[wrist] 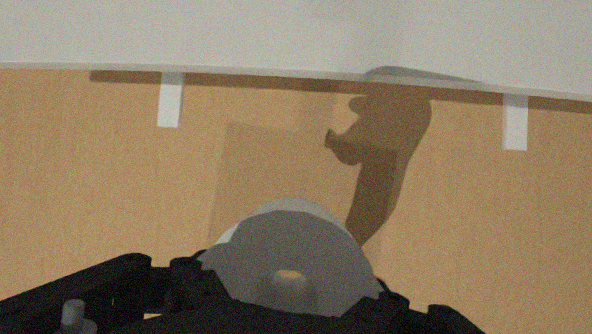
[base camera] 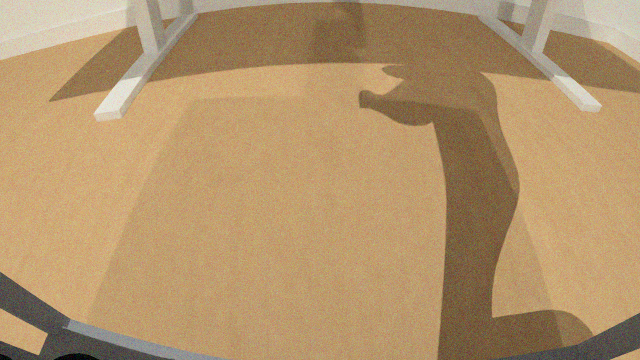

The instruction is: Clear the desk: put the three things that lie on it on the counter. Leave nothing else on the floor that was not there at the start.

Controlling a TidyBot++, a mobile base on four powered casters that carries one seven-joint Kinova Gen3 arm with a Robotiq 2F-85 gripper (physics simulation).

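Places are measured from the arm's base along level axes (x ahead, y left, z up), in millimetres.
Where they show: gripper, between the fingertips: (wrist: 289, 272).
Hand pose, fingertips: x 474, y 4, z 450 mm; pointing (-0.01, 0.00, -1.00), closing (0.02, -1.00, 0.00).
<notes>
After its pixels a point has its place.
My gripper (wrist: 289, 272) @(z 450, x 474, y 4 mm) is shut on a pale grey-white roll (wrist: 300, 240) @(z 499, x 504, y 2 mm) with a round hole through its middle, at the bottom of the wrist view. Floor shows through the hole. The roll is held above the floor, in front of the white desk (wrist: 210, 35) @(z 324, x 654, y 126 mm), whose front edge crosses the upper part of the wrist view. In the base camera view the desk's legs and feet show, and its top does not. The gripper itself is not in the base camera view. The counter does not show in either view.
The desk's left foot (base camera: 120, 95) (wrist: 170, 102) and right foot (base camera: 575, 90) (wrist: 515, 122) stand on the wooden floor (base camera: 300, 200) @(z -396, x 406, y 39 mm) (wrist: 90, 175) @(z -396, x 383, y 792 mm). The arm's shadow falls on the floor and reaches the desk's edge. White walls rise behind the desk.
</notes>
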